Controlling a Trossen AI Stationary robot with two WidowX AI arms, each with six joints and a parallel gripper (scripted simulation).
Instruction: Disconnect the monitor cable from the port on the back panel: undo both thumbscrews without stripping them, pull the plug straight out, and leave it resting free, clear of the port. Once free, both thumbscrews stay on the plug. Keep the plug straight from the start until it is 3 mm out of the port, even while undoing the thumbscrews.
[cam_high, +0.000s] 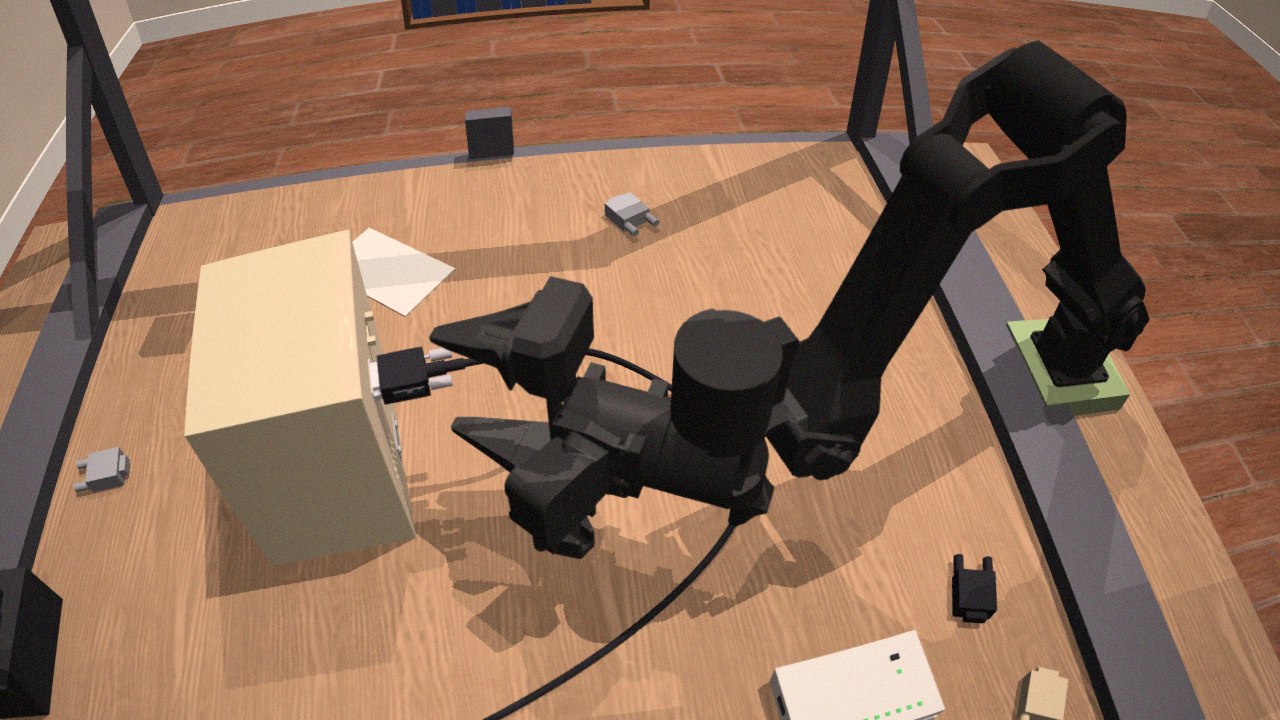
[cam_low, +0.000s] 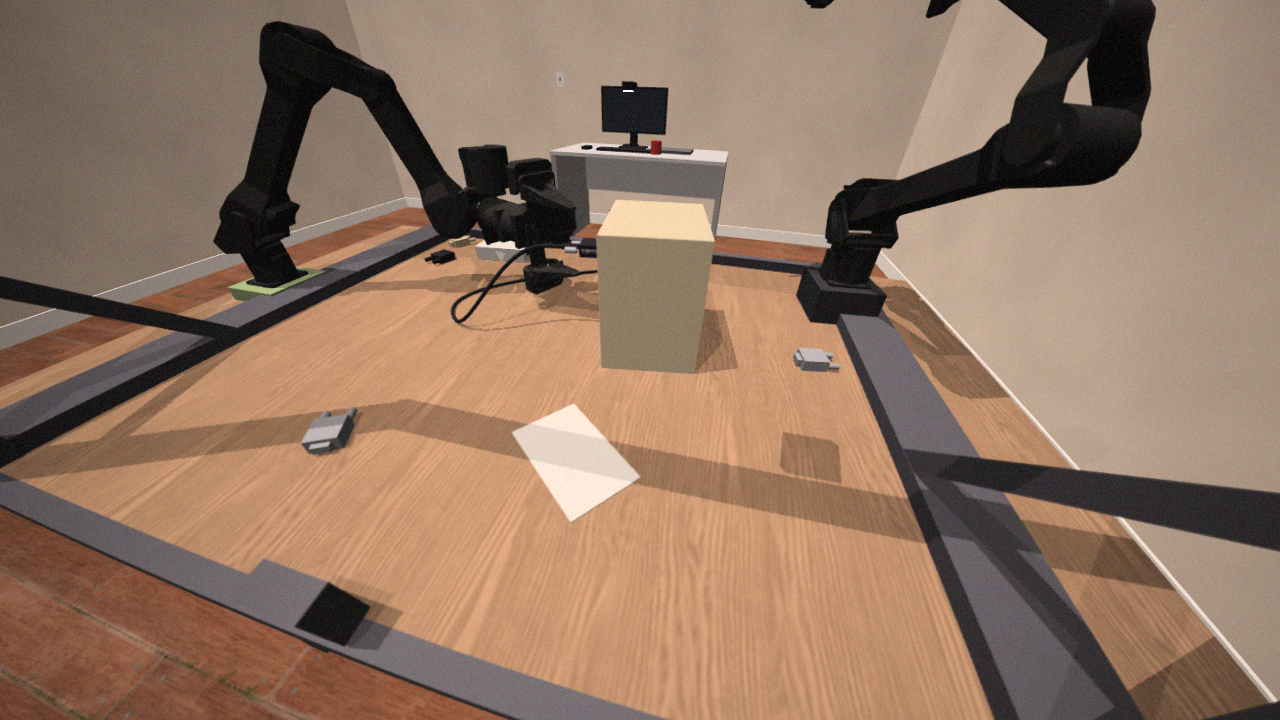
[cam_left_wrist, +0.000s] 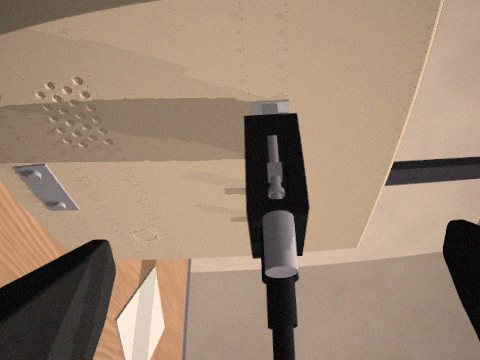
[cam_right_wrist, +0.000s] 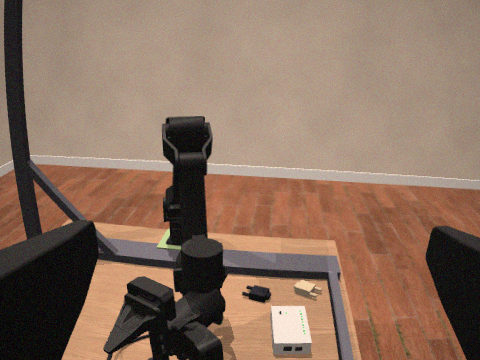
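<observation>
My left hand is 3 cm past the black monitor plug and 4 cm to the left of it. Also, from my left hand: white device: 25 cm ahead, 17 cm to the left, 11 cm below; white sheet: 28 cm behind, 6 cm to the right, 12 cm below; beige box: 6 cm behind, 14 cm to the right, 4 cm below.
</observation>
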